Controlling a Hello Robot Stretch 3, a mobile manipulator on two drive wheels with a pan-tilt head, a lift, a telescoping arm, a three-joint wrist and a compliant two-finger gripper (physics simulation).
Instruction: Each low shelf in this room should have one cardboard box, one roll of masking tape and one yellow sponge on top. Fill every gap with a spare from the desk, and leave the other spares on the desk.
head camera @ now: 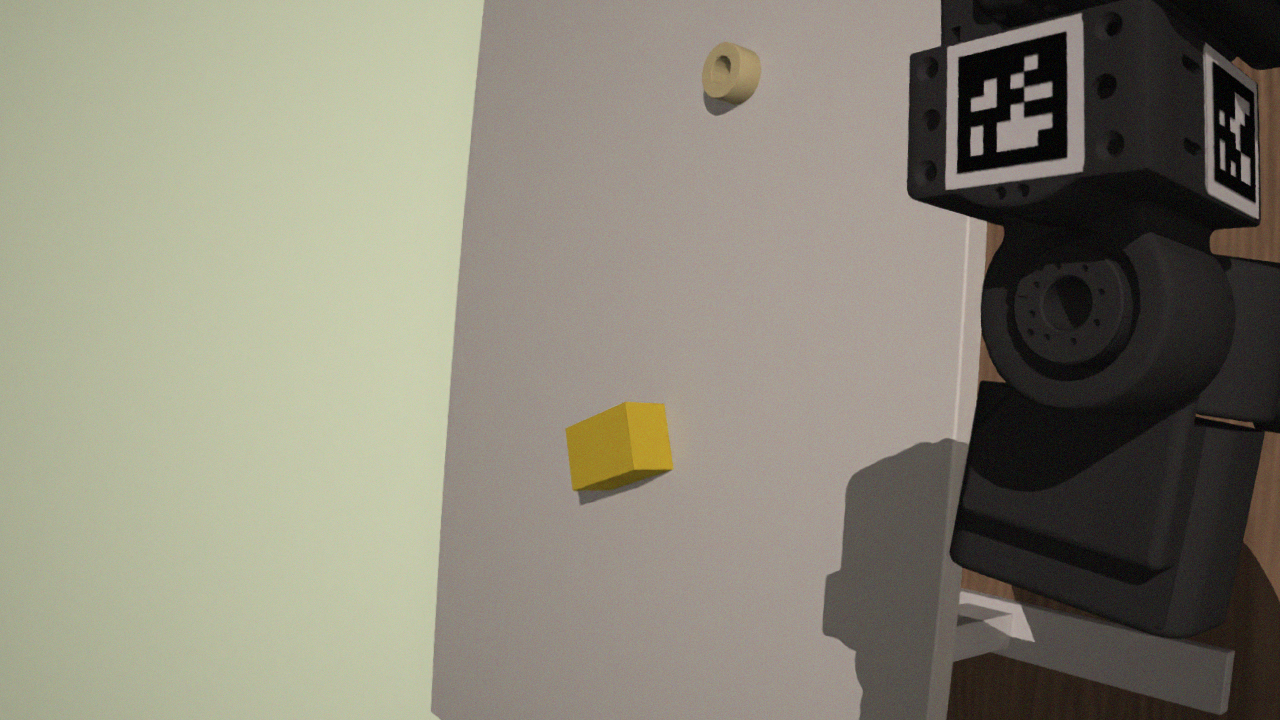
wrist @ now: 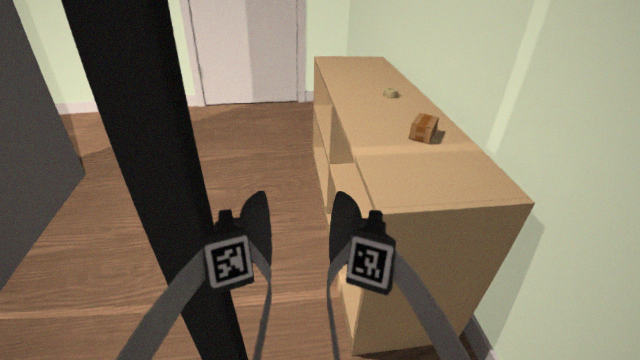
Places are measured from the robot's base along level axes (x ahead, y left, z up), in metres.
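Pixels of known places: gripper, between the fingertips: [wrist: 301,217].
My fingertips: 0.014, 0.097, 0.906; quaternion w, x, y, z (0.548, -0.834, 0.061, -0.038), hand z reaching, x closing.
For each thing: its top centre in the pictures, then the offset to it from my fingertips, as dx, dy, dz. Level surfaces: height alone.
- yellow sponge, centre of its top: [head camera: 598,447] +0.042, -0.884, -0.141
- pale desk, height of its surface: dz -0.185
- low wooden shelf, height of its surface: dz -0.296
- cardboard box, centre of its top: [wrist: 425,120] +0.436, +0.617, -0.246
A yellow sponge [head camera: 617,445] and a roll of masking tape [head camera: 732,73] lie apart on the pale desk [head camera: 716,295] in the head camera view. In the wrist view a low wooden shelf [wrist: 430,185] stands at the right against the wall. On its top are a cardboard box [wrist: 424,128] and, farther back, a roll of masking tape [wrist: 391,93]. No sponge shows on that top. My gripper [wrist: 301,217] is open and empty, its fingers apart in front of the shelf's near end. In the head camera view the fingertips are hidden.
The robot's black mast [wrist: 145,150] crosses the left of the wrist view, with a dark grey block [wrist: 30,160] beyond it. A white door [wrist: 240,50] is at the back. In the head camera view my wrist [head camera: 1065,304] is at the desk's right edge, beside a pale green wall [head camera: 223,358] across the desk.
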